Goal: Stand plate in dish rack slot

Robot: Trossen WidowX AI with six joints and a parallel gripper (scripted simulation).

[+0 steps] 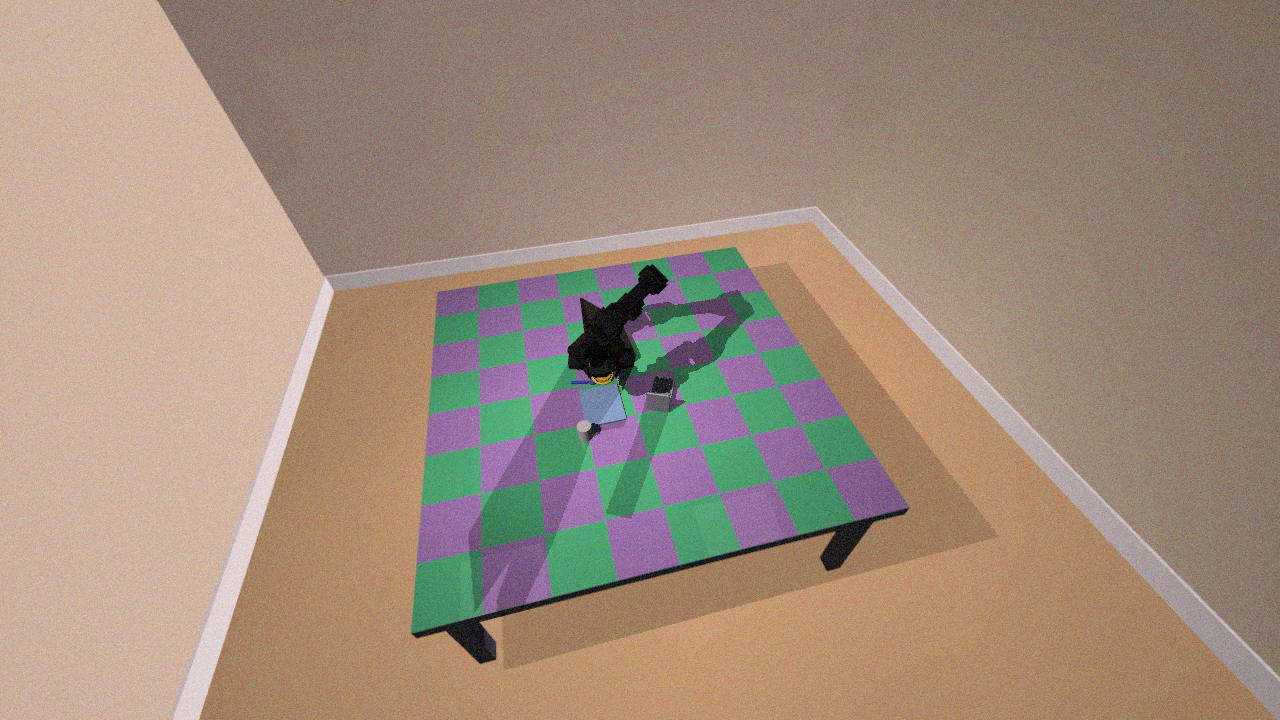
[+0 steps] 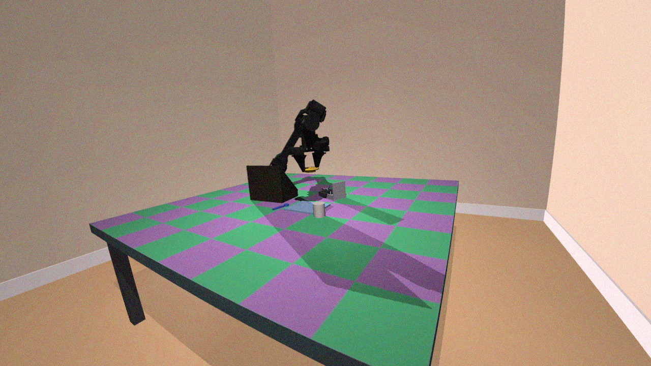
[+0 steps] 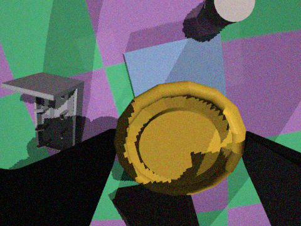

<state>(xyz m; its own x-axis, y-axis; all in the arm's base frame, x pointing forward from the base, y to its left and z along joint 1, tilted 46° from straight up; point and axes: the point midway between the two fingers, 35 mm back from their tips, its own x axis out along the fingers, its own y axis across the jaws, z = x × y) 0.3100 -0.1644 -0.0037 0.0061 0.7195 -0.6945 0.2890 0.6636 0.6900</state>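
Right now the grey dish rack is 190 mm to the left of my gripper tip and 130 mm below it. The rest, counted from my gripper tip: yellow plate: 10 mm above; white cup: 130 mm below, 90 mm to the right, 80 mm ahead; light blue mat: 150 mm below, 20 mm behind, 10 mm to the right.
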